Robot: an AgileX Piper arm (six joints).
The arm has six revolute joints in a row. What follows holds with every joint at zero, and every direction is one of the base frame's.
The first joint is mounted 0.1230 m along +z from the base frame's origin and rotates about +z.
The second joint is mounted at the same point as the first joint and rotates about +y.
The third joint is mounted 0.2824 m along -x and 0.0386 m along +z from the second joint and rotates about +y.
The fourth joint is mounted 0.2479 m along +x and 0.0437 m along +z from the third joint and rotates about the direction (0.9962, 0, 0.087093).
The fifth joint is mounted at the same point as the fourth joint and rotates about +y.
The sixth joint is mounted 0.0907 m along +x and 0.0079 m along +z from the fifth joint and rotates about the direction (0.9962, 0, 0.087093).
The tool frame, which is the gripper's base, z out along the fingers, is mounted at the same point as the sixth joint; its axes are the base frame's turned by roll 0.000, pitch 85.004 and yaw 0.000 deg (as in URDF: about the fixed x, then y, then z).
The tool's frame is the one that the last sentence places.
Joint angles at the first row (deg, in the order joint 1, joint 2, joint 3, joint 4, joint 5, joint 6):
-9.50, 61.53, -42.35, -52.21, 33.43, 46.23
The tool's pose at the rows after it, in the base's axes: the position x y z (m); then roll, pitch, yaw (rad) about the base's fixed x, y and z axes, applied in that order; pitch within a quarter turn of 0, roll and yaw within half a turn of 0:
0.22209 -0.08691 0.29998 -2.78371 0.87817 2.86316
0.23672 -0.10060 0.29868 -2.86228 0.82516 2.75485
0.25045 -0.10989 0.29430 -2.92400 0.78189 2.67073
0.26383 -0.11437 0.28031 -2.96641 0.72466 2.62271
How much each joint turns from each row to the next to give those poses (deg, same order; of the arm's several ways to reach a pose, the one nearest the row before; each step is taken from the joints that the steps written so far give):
-3.33, 5.24, -4.52, 7.84, 0.38, -4.96
-3.05, 4.60, -4.24, 6.53, 1.12, -4.23
-1.56, 4.08, -3.20, 3.96, 0.97, -1.35
-0.46, 4.14, -1.42, 2.69, 0.09, -0.33

